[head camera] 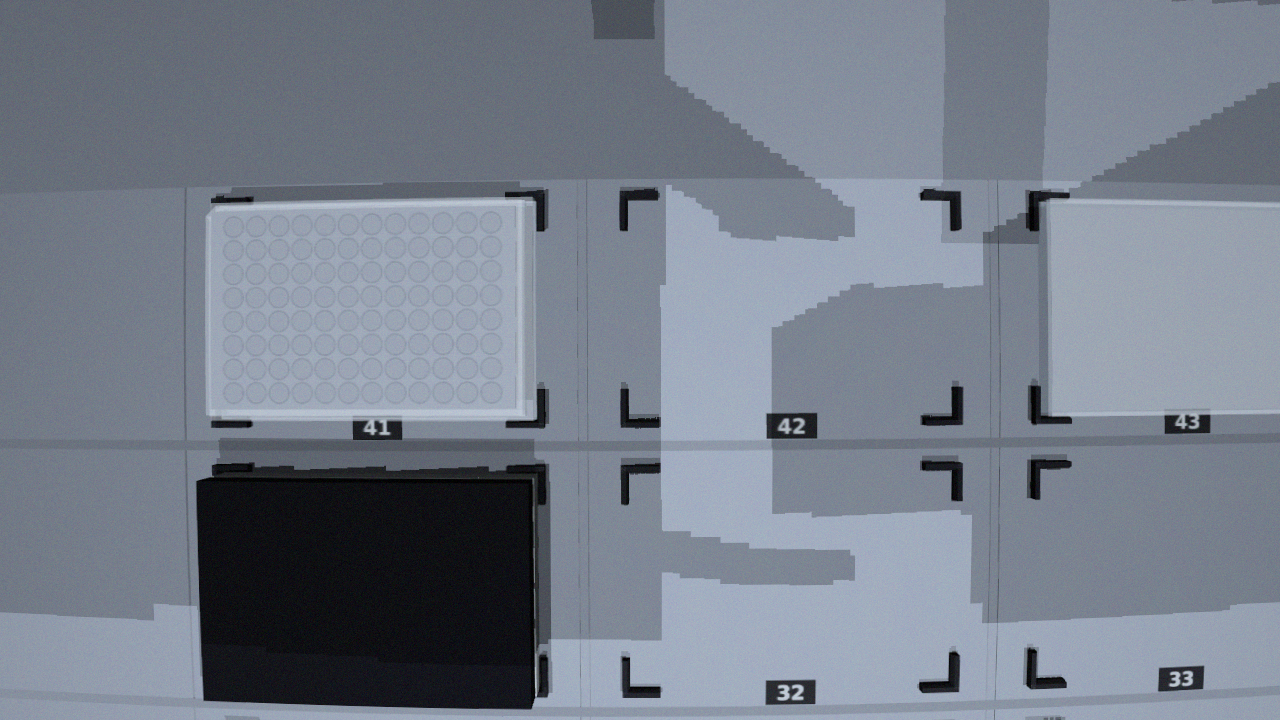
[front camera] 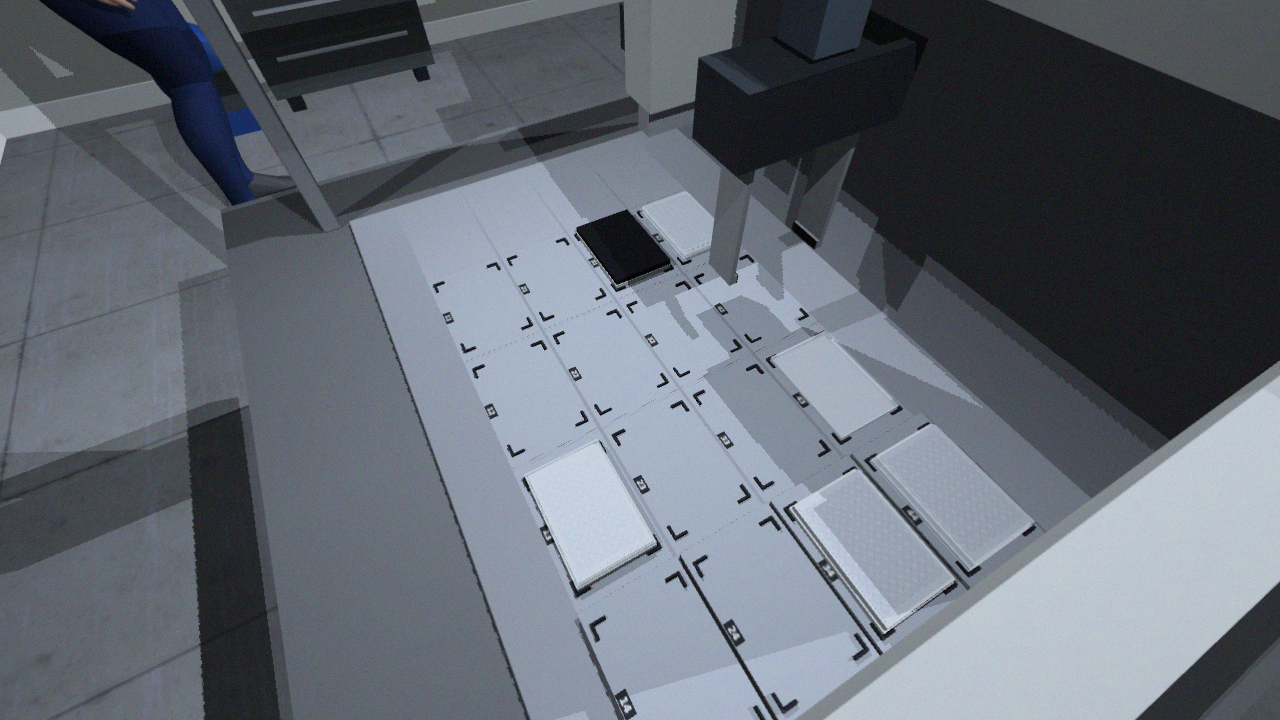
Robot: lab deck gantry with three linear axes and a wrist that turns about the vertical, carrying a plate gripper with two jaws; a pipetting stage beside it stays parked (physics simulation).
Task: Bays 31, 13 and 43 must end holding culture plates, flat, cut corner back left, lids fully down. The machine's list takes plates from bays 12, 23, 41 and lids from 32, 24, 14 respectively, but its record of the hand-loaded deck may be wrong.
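Frame: origin at the robot's base, x left, y ahead, z down, level; metres.
Seen in the pictures: gripper, fingertip midpoint: [front camera: 765,254]; robot's base, origin of the base link: [front camera: 436,286].
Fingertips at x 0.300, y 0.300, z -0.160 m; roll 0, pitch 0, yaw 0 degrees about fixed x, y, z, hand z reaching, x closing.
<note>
Offsets run from my fingertips to a thing's top centre.
In bay 31 a black-topped plate {dx -0.043, dy -0.236, dz +0.144 m} [front camera: 623,246] [head camera: 366,582] lies flat, a pale edge showing beneath. In bay 13 a pale plate {dx -0.257, dy +0.092, dz +0.144 m} [front camera: 590,514] with a faint well pattern lies flat. In bay 43 a smooth white-topped piece {dx +0.064, dy +0.092, dz +0.152 m} [front camera: 834,385] [head camera: 1163,304] lies flat; its right part is outside the head view. In bay 41 a pale piece {dx +0.064, dy -0.236, dz +0.146 m} [front camera: 680,222] [head camera: 366,304] shows rows of round wells and a cut back left corner. Bays 12, 23, 32 and 24 bear nothing. My gripper [front camera: 766,257] is open and empty, above the back row near bays 41 and 42; its jaws do not show in the head view.
A well-patterned piece {dx -0.043, dy +0.256, dz +0.131 m} [front camera: 872,548] lies in bay 34 and another {dx +0.064, dy +0.256, dz +0.131 m} [front camera: 953,494] in bay 44. A pale beam [front camera: 1118,537] crosses the front right. A person in blue [front camera: 201,116] stands beyond the deck's far left corner, by a slanted grey post [front camera: 268,120].
</note>
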